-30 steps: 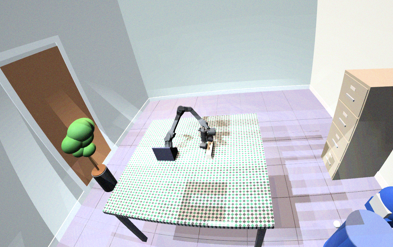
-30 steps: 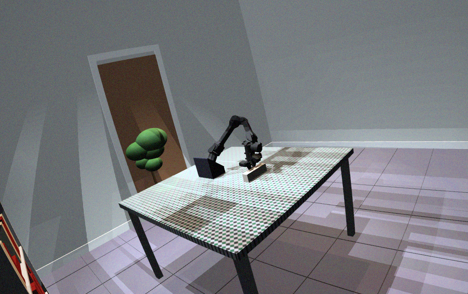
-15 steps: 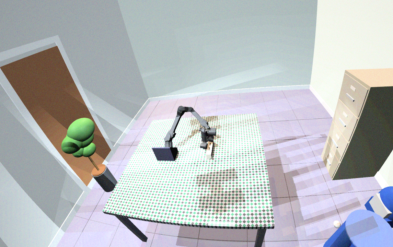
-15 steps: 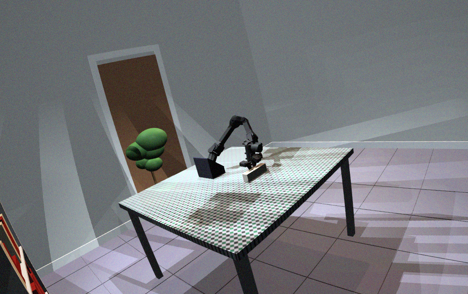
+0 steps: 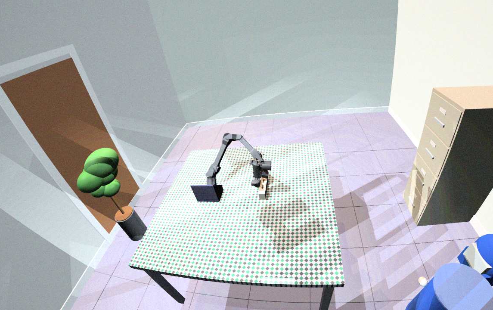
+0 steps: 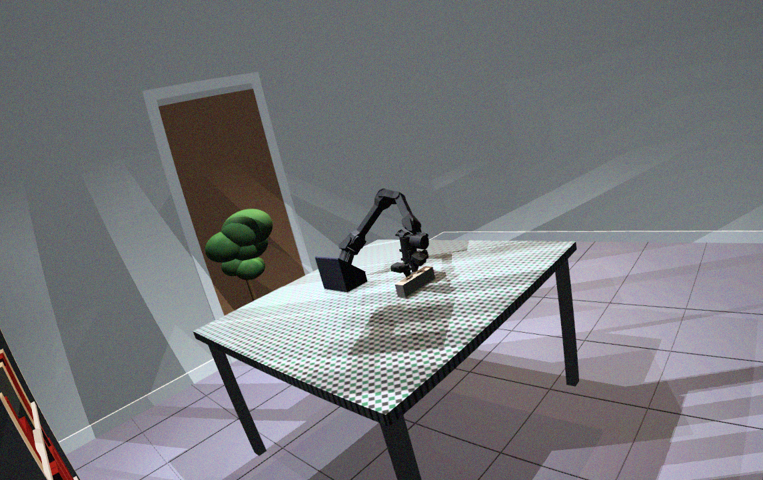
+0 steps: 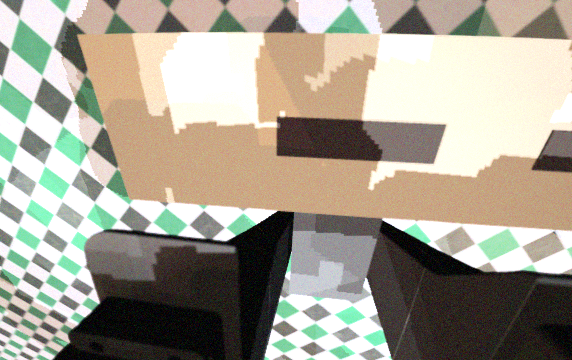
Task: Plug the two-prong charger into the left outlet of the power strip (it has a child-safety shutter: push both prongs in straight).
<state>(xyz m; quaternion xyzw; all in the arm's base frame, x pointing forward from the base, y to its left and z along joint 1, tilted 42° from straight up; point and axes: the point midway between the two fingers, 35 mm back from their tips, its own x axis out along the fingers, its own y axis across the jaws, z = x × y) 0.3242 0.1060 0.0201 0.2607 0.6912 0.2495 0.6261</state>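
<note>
Now: gripper tip 20 mm short of the two-prong charger and 10 mm below it.
</note>
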